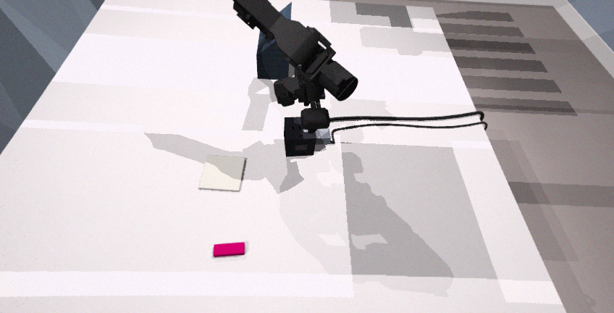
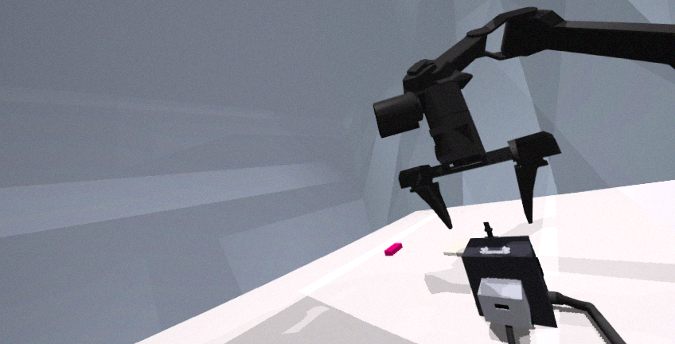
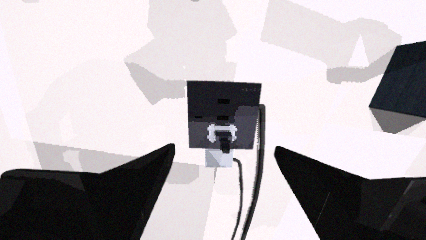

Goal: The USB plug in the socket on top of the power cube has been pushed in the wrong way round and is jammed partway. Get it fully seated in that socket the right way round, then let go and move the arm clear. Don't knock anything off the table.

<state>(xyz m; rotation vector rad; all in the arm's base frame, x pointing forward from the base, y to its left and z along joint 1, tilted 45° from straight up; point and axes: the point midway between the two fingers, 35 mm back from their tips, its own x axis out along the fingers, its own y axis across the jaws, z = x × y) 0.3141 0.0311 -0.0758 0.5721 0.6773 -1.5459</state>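
Now: gripper tip 20 mm above the usb plug. Also, from my gripper tip: socket: 40 mm below; pink block: 290 mm ahead, 190 mm to the right, 100 mm below; flat pad: 90 mm ahead, 220 mm to the right, 100 mm below.
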